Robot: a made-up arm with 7 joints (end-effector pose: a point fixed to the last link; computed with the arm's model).
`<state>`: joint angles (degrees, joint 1 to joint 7).
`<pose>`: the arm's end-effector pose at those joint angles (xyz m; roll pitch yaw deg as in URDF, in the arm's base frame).
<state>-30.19 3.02 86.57 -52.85 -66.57 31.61 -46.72</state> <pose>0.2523 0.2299 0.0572 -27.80 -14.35 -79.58</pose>
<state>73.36 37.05 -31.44 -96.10 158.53 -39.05 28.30</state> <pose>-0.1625 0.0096 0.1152 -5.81 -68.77 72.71</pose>
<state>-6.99 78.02 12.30 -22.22 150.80 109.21 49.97</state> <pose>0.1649 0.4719 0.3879 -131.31 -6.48 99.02</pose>
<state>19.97 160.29 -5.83 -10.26 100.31 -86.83 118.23</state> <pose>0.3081 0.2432 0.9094 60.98 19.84 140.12</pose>
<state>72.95 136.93 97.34 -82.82 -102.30 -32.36 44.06</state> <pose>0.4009 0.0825 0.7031 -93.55 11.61 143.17</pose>
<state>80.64 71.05 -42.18 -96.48 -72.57 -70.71 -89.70</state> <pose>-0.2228 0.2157 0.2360 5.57 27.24 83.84</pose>
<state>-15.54 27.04 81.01 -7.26 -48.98 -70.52 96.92</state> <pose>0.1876 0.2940 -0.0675 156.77 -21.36 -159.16</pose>
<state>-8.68 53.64 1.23 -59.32 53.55 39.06 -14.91</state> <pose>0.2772 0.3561 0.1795 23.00 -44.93 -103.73</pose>
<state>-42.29 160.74 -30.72 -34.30 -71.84 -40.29 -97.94</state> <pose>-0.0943 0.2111 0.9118 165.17 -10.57 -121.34</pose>
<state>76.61 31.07 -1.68 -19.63 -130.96 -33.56 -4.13</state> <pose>-0.4345 0.2310 0.1929 133.81 -49.11 12.47</pose>
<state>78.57 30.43 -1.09 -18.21 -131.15 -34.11 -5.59</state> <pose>-0.4506 0.2197 0.2107 133.34 -46.13 14.76</pose>
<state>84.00 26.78 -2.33 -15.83 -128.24 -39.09 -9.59</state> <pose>-0.4926 0.1657 0.2503 131.64 -38.87 26.86</pose>
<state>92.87 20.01 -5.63 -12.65 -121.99 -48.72 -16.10</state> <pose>-0.5393 0.0619 0.3195 133.18 -29.70 46.92</pose>
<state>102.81 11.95 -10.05 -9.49 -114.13 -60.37 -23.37</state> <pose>-0.5533 -0.0634 0.4004 138.95 -25.53 69.38</pose>
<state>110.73 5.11 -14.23 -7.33 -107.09 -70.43 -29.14</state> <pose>-0.5345 -0.1647 0.4589 144.06 -28.13 87.70</pose>
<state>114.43 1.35 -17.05 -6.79 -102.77 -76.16 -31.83</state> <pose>-0.5157 -0.2155 0.4789 145.42 -31.70 97.75</pose>
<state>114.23 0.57 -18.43 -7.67 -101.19 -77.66 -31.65</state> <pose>-0.5133 -0.2231 0.4696 144.26 -32.58 100.44</pose>
